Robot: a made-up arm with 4 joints. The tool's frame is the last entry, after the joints.
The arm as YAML. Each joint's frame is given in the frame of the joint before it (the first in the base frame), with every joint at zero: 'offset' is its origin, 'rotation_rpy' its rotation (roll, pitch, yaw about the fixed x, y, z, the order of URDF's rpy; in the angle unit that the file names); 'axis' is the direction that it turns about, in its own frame. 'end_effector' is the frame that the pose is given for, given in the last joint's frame.
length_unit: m
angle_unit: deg
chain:
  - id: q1
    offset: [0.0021, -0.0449, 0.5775]
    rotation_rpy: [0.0, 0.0, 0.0]
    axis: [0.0, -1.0, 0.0]
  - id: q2
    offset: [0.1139, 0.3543, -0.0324]
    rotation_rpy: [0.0, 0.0, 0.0]
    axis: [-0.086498, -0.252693, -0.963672]
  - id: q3
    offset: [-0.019, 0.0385, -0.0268]
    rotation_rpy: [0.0, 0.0, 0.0]
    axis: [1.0, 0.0, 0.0]
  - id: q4
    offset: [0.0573, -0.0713, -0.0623]
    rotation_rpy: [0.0, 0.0, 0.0]
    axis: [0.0, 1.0, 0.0]
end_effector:
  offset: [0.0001, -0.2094, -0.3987]
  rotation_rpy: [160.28, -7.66, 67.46]
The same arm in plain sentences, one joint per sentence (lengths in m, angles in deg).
The arm has four revolute joints in a row. What follows holds with every joint at zero, and every direction is one of the base frame's.
Joint 1 is mounted 0.0021 m along +x and 0.0449 m along -y and 0.5775 m along +z from the base frame's origin and turns about -y.
Joint 2 is mounted 0.1139 m along +x and 0.3543 m along +y and 0.0324 m along -z from joint 1 and turns about the direction (-0.086498, -0.252693, -0.963672).
Joint 3 is mounted 0.019 m along -x and 0.0385 m along +y and 0.0268 m along -z from joint 2 and turns about +x.
Joint 4 is mounted 0.0573 m along +x and 0.0713 m along -y and 0.0623 m along -z from joint 3 and turns about +y.
The tool frame, which is the frame that the pose is given for, is mounted 0.0001 m along +x and 0.2094 m along -y and 0.3987 m along -z from joint 4; its axes are the base frame's turned by roll 160.28, pitch -7.66 and yaw 67.46 deg (as in URDF: about the fixed x, then y, then z).

